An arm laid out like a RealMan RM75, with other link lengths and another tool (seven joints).
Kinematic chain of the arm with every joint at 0, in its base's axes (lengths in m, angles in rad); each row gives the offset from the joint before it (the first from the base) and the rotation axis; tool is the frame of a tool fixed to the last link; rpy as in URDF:
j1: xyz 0 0 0.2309 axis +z
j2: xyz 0 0 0 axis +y
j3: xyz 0 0 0.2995 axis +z
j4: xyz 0 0 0 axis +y
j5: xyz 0 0 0.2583 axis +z
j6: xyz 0 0 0 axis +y
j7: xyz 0 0 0.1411 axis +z
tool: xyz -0.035 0.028 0.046 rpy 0 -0.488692 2.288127
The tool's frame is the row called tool.
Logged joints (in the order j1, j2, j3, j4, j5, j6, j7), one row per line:
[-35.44, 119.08, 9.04, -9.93, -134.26, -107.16, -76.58]
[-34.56, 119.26, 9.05, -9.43, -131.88, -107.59, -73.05]
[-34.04, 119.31, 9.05, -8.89, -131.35, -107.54, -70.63]
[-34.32, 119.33, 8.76, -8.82, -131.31, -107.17, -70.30]
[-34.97, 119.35, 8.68, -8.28, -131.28, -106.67, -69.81]
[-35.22, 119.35, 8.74, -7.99, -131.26, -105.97, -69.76]
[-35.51, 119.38, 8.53, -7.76, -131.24, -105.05, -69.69]
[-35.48, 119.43, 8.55, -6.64, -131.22, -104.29, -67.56]
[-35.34, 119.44, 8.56, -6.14, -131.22, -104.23, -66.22]
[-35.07, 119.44, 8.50, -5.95, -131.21, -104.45, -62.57]
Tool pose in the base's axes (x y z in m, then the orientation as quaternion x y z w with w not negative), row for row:
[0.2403, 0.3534, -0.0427, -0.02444, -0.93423, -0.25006, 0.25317]
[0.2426, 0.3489, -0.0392, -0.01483, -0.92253, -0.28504, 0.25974]
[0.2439, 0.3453, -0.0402, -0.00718, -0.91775, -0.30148, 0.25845]
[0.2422, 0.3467, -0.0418, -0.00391, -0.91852, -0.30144, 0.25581]
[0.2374, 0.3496, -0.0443, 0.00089, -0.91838, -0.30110, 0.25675]
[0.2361, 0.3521, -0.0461, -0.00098, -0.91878, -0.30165, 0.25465]
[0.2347, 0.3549, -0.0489, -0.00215, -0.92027, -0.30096, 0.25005]
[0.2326, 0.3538, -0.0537, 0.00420, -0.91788, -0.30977, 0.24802]
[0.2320, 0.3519, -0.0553, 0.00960, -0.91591, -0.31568, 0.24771]
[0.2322, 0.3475, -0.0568, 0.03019, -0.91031, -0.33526, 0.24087]
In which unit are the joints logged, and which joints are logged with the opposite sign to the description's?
The joints are logged in degrees. Opposite sign: j1, j7.
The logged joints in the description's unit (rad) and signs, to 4 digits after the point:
[0.6185, 2.0783, 0.1578, -0.1733, -2.3433, -1.8703, 1.3366]
[0.6032, 2.0815, 0.1580, -0.1646, -2.3017, -1.8778, 1.2750]
[0.5941, 2.0824, 0.1580, -0.1552, -2.2925, -1.8769, 1.2327]
[0.5990, 2.0827, 0.1529, -0.1539, -2.2918, -1.8705, 1.2270]
[0.6103, 2.0831, 0.1515, -0.1445, -2.2913, -1.8617, 1.2184]
[0.6147, 2.0831, 0.1525, -0.1395, -2.2909, -1.8495, 1.2175]
[0.6198, 2.0836, 0.1489, -0.1354, -2.2906, -1.8335, 1.2163]
[0.6192, 2.0844, 0.1492, -0.1159, -2.2902, -1.8202, 1.1791]
[0.6168, 2.0846, 0.1494, -0.1072, -2.2902, -1.8192, 1.1558]
[0.6121, 2.0846, 0.1484, -0.1038, -2.2900, -1.8230, 1.0921]

